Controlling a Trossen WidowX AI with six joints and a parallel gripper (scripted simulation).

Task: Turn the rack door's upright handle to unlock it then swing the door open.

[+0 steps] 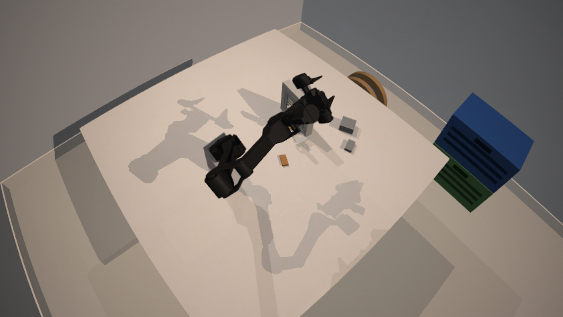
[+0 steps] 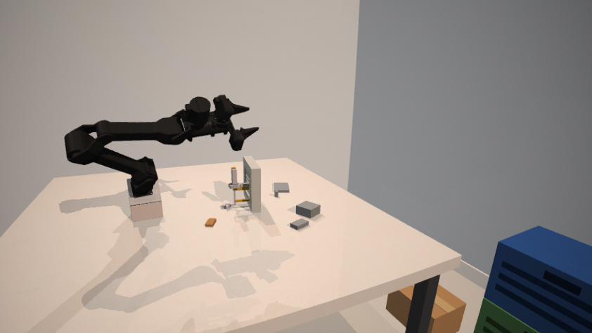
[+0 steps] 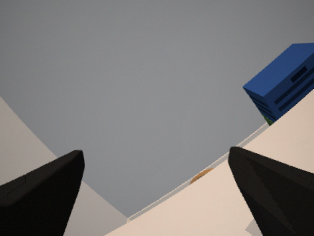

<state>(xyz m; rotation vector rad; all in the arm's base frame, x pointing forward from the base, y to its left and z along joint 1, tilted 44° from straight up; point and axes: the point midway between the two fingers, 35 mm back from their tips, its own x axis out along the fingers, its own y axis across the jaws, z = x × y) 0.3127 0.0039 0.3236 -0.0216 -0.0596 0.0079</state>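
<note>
Now: gripper tip 2 cm past the upright handle, 13 cm to the right of it and 26 cm above it. Also, from my gripper tip: small orange block 14 cm behind, 5 cm to the left, 35 cm below.
</note>
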